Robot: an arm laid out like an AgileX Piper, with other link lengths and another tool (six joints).
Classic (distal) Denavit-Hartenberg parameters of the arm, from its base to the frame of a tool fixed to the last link. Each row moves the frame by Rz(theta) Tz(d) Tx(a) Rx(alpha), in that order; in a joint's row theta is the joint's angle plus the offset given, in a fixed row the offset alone. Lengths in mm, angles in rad.
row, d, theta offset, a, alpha
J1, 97.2, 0, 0, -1.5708
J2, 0, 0.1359, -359.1, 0
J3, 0, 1.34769, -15.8, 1.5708
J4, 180.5, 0, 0, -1.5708
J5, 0, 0, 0, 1.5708
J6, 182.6, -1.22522, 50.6, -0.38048
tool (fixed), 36.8, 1.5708, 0, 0
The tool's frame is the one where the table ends.
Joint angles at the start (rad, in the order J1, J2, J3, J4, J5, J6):
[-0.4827 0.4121 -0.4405 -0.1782 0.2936 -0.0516]
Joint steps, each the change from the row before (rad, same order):
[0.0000 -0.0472 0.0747 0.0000 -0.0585 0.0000]
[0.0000 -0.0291 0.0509 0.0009 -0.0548 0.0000]
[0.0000 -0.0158 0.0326 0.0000 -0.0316 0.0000]
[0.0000 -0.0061 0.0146 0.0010 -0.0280 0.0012]
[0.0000 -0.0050 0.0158 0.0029 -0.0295 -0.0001]
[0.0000 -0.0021 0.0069 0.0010 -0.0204 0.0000]
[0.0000 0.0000 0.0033 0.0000 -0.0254 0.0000]
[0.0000 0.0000 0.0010 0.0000 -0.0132 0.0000]
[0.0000 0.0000 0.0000 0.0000 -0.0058 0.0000]
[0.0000 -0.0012 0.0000 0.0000 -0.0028 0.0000]
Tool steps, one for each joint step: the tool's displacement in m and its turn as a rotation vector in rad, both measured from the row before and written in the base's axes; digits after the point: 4 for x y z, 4 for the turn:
[-0.0038 0.0043 -0.0132 -0.0149 -0.0261 0.0103]
[-0.0010 0.0028 -0.0064 -0.0148 -0.0285 0.0097]
[-0.0005 0.0016 -0.0050 -0.0069 -0.0125 0.0056]
[0.0007 0.0009 0.0005 -0.0071 -0.0178 0.0049]
[0.0009 0.0009 0.0002 -0.0062 -0.0174 0.0052]
[0.0007 0.0005 0.0017 -0.0063 -0.0140 0.0035]
[0.0012 0.0004 0.0041 -0.0102 -0.0192 0.0044]
[0.0006 0.0002 0.0024 -0.0056 -0.0106 0.0023]
[0.0003 0.0001 0.0012 -0.0027 -0.0051 0.0010]
[0.0000 0.0001 0.0007 -0.0018 -0.0035 0.0005]

